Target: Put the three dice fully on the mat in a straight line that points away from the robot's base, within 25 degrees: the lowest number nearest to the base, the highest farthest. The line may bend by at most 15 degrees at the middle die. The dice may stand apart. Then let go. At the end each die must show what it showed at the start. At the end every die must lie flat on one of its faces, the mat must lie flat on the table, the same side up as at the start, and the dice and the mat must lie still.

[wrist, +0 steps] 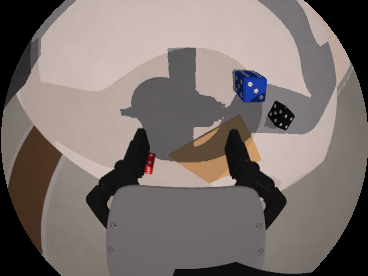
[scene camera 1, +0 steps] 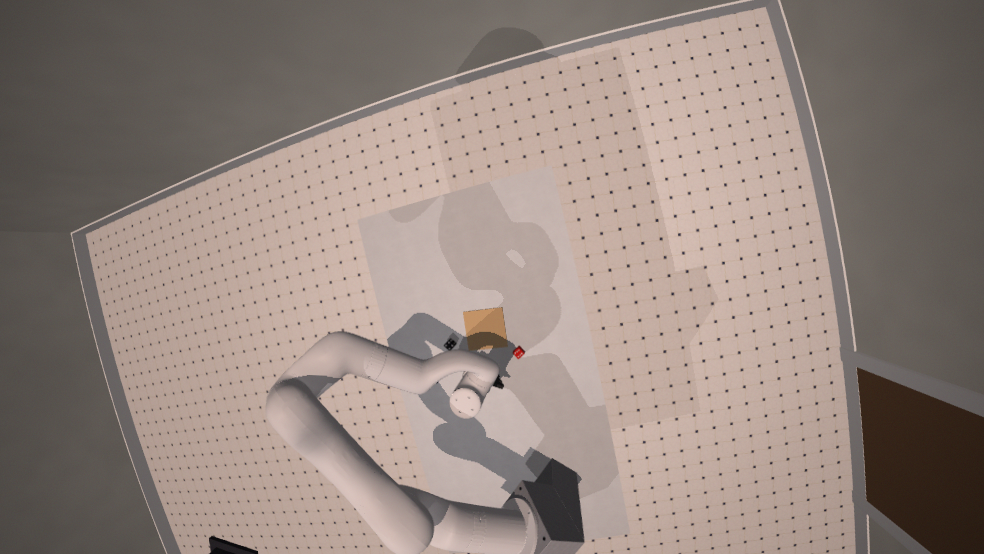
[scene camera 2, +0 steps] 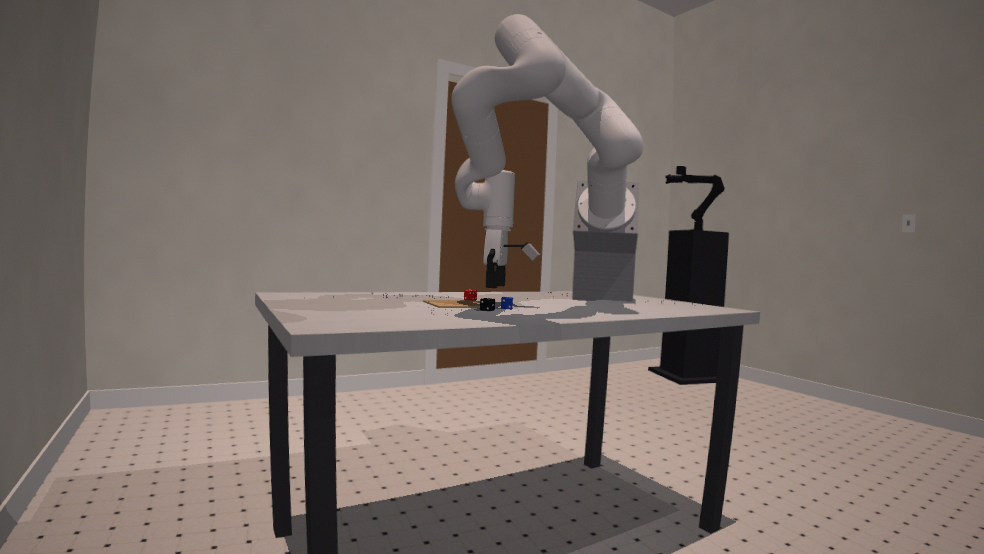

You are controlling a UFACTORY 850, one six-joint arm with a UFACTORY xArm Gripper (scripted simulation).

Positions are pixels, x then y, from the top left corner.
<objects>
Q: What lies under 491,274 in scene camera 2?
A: My gripper.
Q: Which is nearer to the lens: the blue die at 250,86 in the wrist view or the mat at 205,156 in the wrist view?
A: The blue die.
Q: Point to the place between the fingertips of my gripper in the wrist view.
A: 187,138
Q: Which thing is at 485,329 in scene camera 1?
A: A mat.
</objects>
